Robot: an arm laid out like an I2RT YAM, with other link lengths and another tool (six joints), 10 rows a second.
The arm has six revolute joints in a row. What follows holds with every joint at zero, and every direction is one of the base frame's.
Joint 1 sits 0.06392 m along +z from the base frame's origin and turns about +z.
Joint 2 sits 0.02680 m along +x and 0.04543 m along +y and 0.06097 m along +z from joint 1 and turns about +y.
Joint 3 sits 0.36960 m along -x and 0.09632 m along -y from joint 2 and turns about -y.
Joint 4 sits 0.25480 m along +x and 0.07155 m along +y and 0.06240 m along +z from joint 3 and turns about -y.
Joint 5 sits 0.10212 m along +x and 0.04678 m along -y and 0.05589 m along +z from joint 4 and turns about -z.
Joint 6 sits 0.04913 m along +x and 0.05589 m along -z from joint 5 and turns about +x.
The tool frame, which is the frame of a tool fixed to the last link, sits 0.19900 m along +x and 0.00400 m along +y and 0.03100 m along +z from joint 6; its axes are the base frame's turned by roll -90.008, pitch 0.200 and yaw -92.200 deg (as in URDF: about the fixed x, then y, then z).
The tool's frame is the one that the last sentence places.
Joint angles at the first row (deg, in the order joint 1, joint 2, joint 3, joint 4, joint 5, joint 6):
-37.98 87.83 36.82 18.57 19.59 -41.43
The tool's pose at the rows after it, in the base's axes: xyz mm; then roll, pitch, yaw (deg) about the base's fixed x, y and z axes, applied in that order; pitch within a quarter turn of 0, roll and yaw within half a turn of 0:
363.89 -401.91 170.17 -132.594 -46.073 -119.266
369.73 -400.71 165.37 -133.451 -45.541 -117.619
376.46 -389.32 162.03 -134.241 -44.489 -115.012
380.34 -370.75 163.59 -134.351 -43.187 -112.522
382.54 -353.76 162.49 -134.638 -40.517 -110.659
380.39 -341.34 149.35 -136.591 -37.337 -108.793
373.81 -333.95 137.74 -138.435 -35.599 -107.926
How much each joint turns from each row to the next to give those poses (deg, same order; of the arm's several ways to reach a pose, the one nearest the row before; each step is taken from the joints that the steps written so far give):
-0.67 1.82 1.44 1.00 -0.06 -1.01
-0.03 0.83 0.59 -0.37 -1.12 -0.21
0.64 -0.44 -0.02 -1.18 -1.68 0.00
0.98 -2.01 -0.68 -1.79 -1.88 0.26
0.61 -1.71 -0.02 -2.95 -2.29 1.53
0.09 -0.28 -0.04 -2.98 -1.99 1.81
0.00 -0.28 -0.55 -1.88 -0.57 1.10

